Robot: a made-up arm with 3 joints. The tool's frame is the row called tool.
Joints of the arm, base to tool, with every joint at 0 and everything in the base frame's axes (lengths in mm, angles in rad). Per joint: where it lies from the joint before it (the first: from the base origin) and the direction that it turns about. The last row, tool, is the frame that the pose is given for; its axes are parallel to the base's.
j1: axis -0.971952 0.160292 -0.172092 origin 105 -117 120
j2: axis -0.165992 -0.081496 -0.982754 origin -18 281 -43
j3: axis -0.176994 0.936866 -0.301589 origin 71 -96 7
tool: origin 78 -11 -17
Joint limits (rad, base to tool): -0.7..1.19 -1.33..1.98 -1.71..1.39
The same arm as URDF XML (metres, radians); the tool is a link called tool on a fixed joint. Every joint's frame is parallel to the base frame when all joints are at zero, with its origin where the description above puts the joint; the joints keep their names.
<robot name="arm">
<joint name="j1" type="revolute"><parent link="base"/><child link="link1"/><origin xyz="0.105 -0.117 0.12"/><axis xyz="-0.971952 0.160292 -0.172092"/><limit lower="-0.7" upper="1.19"/></joint>
<joint name="j2" type="revolute"><parent link="link1"/><child link="link2"/><origin xyz="-0.018 0.281 -0.043"/><axis xyz="-0.165992 -0.081496 -0.982754"/><limit lower="-1.33" upper="1.98"/></joint>
<joint name="j3" type="revolute"><parent link="link2"/><child link="link3"/><origin xyz="0.071 -0.096 0.007"/><axis xyz="-0.176994 0.936866 -0.301589"/><limit lower="-1.71" upper="1.39"/></joint>
<joint name="tool_joint" type="fixed"><parent link="link3"/><child link="tool"/><origin xyz="0.078 -0.011 -0.017"/></joint>
<link name="base"/>
<link name="link1"/>
<link name="link2"/>
<link name="link3"/>
<link name="tool"/>
</robot>

